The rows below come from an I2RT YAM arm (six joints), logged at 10 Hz.
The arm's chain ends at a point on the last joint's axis. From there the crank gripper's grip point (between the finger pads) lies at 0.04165 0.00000 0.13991 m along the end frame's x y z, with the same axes.
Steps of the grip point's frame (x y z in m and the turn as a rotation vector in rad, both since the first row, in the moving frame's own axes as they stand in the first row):
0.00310, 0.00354, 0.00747, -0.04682, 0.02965, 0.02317
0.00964, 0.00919, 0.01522, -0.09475, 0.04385, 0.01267
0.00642, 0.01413, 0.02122, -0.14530, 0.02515, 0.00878
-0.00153, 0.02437, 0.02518, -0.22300, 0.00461, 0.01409
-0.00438, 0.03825, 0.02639, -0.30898, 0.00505, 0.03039
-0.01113, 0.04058, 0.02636, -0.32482, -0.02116, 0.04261
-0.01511, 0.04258, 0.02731, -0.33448, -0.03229, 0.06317
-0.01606, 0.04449, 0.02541, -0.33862, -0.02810, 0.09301
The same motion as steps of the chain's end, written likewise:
-0.00094, -0.00399, 0.00894, -0.04682, 0.02965, 0.02317
0.00364, -0.00452, 0.01783, -0.09475, 0.04385, 0.01267
0.00302, -0.00643, 0.02381, -0.14530, 0.02515, 0.00878
-0.00195, -0.00714, 0.02890, -0.22300, 0.00461, 0.01409
-0.00440, -0.00551, 0.03342, -0.30898, 0.00505, 0.03039
-0.00722, -0.00588, 0.03313, -0.32482, -0.02116, 0.04261
-0.00911, -0.00597, 0.03425, -0.33448, -0.03229, 0.06317
-0.00983, -0.00572, 0.03291, -0.33862, -0.02810, 0.09301

